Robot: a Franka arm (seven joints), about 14 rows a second.
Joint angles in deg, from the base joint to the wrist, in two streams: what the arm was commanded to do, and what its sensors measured. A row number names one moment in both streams.
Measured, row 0: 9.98 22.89 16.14 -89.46 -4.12 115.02 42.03
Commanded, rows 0 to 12: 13.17 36.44 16.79 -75.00 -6.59 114.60 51.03; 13.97 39.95 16.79 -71.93 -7.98 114.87 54.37; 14.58 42.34 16.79 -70.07 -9.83 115.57 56.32; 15.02 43.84 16.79 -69.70 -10.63 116.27 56.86; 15.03 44.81 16.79 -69.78 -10.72 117.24 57.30; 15.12 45.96 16.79 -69.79 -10.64 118.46 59.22; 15.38 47.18 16.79 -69.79 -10.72 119.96 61.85; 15.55 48.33 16.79 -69.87 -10.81 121.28 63.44; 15.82 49.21 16.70 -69.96 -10.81 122.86 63.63; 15.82 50.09 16.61 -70.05 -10.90 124.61 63.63; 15.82 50.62 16.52 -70.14 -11.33 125.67 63.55; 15.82 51.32 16.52 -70.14 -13.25 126.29 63.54; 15.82 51.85 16.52 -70.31 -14.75 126.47 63.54
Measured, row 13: 15.58 50.15 16.39 -72.11 -11.91 126.08 61.99
